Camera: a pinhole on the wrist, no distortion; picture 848 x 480 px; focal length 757.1 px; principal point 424.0 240.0 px. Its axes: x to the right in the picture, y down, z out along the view. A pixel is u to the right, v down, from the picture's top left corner.
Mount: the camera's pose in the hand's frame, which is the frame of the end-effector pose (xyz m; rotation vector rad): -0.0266 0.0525 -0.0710 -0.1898 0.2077 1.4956
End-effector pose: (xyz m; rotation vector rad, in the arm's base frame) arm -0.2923 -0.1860 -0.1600 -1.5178 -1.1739 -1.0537
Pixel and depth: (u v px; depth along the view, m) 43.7 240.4 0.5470
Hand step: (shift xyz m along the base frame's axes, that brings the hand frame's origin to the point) -0.0317 0.5161 -0.1334
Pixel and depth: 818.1 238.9 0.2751
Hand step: 0.2670 0.1197 -0.0861
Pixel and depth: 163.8 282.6 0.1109
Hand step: 0.0414 0.0327 -0.0486
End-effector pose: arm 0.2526 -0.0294 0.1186 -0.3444 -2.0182 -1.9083
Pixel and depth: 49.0 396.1 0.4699
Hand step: 0.0634 0.4452 -0.1127
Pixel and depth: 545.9 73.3 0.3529
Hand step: 0.0003 0.2643 0.1895
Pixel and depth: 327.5 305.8 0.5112
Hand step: 0.0731 0.4504 0.0674
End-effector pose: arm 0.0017 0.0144 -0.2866 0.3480 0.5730 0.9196
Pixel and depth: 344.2 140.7 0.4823
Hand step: 0.1877 0.0868 0.3747
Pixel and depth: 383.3 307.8 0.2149
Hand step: 0.0016 0.0143 0.1747
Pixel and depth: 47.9 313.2 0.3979
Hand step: 0.2084 -0.0925 0.2944
